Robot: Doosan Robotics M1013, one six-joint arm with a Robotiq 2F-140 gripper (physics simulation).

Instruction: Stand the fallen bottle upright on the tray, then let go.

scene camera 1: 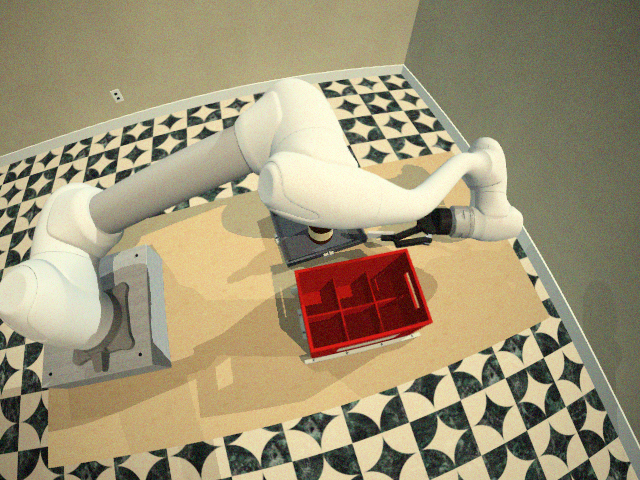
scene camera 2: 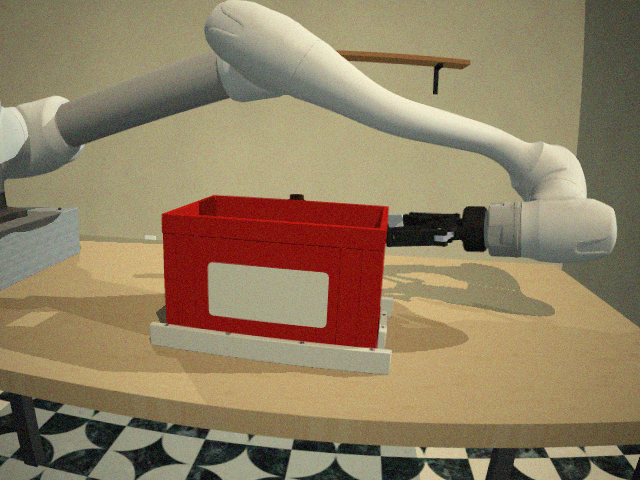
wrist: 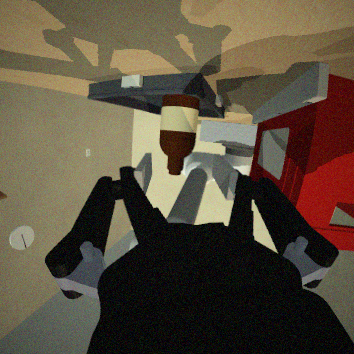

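Seen in the pictures: gripper, between the fingertips: [wrist: 182, 163]; arm's base, origin of its link: [scene camera 1: 102, 323] [wrist: 239, 143].
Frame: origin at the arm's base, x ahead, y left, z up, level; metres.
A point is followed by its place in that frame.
The brown bottle with a cream label [scene camera 1: 320, 235] {x 0.640, y 0.063, z -0.039 m} [wrist: 178, 119] {x 0.689, y 0.083, z -0.050 m} stands upright on the dark tray [scene camera 1: 298, 252] {x 0.571, y 0.060, z -0.095 m} [wrist: 107, 91] {x 0.780, y 0.167, z -0.083 m}. The wrist view shows it upside down, its base against the tray. In scene camera 1 the arm hides its upper part; in scene camera 2 its dark top [scene camera 2: 296, 196] {x 0.655, y 0.084, z 0.058 m} shows above the crate. My gripper [scene camera 1: 385, 237] [scene camera 2: 391, 230] [wrist: 182, 163] {x 0.768, y 0.038, z 0.014 m} is open and empty, held level off the tray's right side in scene camera 1. The bottle is beyond the fingertips, apart from them. The crate hides the tray in scene camera 2.
A red crate with compartments [scene camera 1: 372, 339] {x 0.632, y -0.261, z 0.066 m} [scene camera 2: 356, 289] {x 0.743, y -0.277, z 0.002 m} [wrist: 320, 145] {x 0.797, y -0.109, z -0.032 m} stands close beside the tray, between pale rails [scene camera 2: 268, 351] {x 0.641, y -0.273, z -0.085 m}. The arm reaches over the tray from its grey base block [scene camera 1: 159, 320] {x 0.139, y -0.019, z -0.056 m}. A wooden shelf [scene camera 2: 403, 57] is on the wall behind.
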